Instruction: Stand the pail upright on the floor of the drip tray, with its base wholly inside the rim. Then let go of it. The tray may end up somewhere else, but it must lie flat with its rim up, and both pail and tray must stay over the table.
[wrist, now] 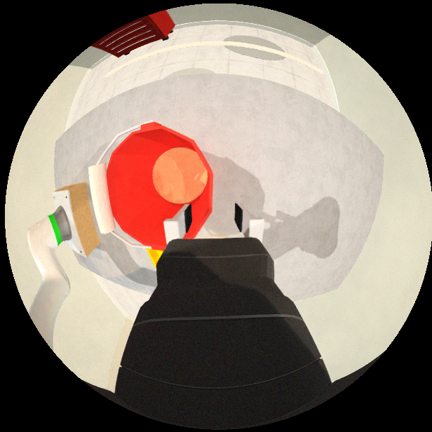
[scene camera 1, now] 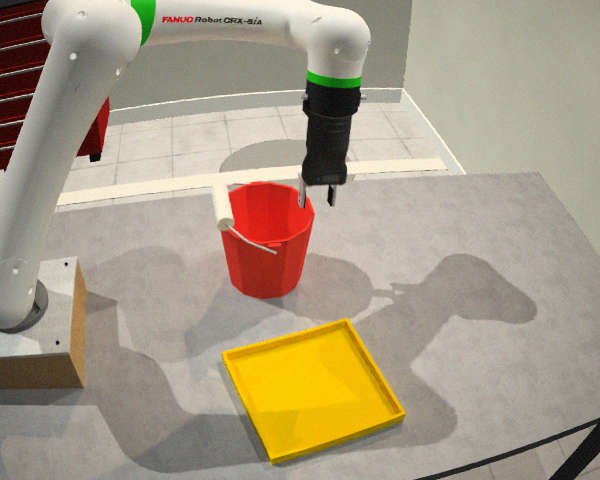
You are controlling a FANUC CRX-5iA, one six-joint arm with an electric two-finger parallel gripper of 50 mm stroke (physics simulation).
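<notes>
The red pail (scene camera 1: 267,265) (wrist: 132,200) stands upright on the table, behind the tray in the scene view. Its white handle grip (scene camera 1: 222,207) (wrist: 101,197) hangs over the rim on the robot base's side. The yellow drip tray (scene camera 1: 310,385) (wrist: 155,256) lies flat with its rim up, apart from the pail; a small corner shows in the wrist view. My gripper (scene camera 1: 316,202) (wrist: 212,212) is open and empty, fingers down, at the pail's right rim. In the wrist view the left finger overlaps the pail and the right finger is outside it. Whether a finger touches the rim is unclear.
The robot's base block (scene camera 1: 77,325) (wrist: 84,220) stands on the table (scene camera 1: 500,225) (wrist: 300,150), left of the pail and tray. The table's front edge runs close to the tray's near side. A red cabinet (scene camera 1: 95,135) (wrist: 135,35) stands on the floor beyond the table.
</notes>
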